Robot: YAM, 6 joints.
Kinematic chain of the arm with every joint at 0, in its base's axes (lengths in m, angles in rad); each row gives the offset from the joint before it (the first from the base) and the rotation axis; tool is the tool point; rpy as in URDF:
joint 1: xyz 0 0 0.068 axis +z
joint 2: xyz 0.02 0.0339 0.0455 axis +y
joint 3: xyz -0.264 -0.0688 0 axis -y
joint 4: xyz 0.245 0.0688 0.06 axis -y
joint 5: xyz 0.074 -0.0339 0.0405 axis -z
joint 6: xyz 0.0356 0 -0.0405 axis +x
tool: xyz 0 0 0 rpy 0 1.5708 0
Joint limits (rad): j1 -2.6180..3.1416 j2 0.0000..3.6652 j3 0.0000..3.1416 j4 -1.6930..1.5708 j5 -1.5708..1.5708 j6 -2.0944..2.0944
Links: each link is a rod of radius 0.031 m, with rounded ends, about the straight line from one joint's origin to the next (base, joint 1, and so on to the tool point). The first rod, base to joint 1, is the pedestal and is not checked.
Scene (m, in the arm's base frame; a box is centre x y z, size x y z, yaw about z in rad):
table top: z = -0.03
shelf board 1: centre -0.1 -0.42 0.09 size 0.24 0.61 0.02 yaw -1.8
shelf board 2: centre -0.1 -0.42 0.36 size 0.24 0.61 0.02 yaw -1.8
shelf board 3: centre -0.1 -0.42 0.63 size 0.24 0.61 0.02 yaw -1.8
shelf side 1: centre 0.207 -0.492 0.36 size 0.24 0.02 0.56 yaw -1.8
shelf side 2: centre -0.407 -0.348 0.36 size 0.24 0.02 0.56 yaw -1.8
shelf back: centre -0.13 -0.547 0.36 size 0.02 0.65 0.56 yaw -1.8
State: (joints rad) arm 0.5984 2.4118 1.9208 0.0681 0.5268 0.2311
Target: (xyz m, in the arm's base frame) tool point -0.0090 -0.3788 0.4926
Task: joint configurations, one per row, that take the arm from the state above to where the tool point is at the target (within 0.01 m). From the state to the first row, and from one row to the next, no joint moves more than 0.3 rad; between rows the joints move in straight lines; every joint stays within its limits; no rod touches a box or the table.
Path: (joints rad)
1: 0.3278 2.1175 1.9363 0.1268 0.6753 0.2474
2: 0.0572 1.8233 1.9518 0.1854 0.8239 0.2637
3: -0.2134 1.5290 1.9673 0.2441 0.9724 0.2800
4: -0.4768 1.5587 1.9438 0.1922 0.9279 0.2702
5: -0.7402 1.5885 1.9202 0.1403 0.8835 0.2604
6: -1.0036 1.6182 1.8967 0.0884 0.8391 0.2507
7: -1.2670 1.6480 1.8731 0.0366 0.7946 0.2409
8: -1.5305 1.6777 1.8496 -0.0153 0.7502 0.2311

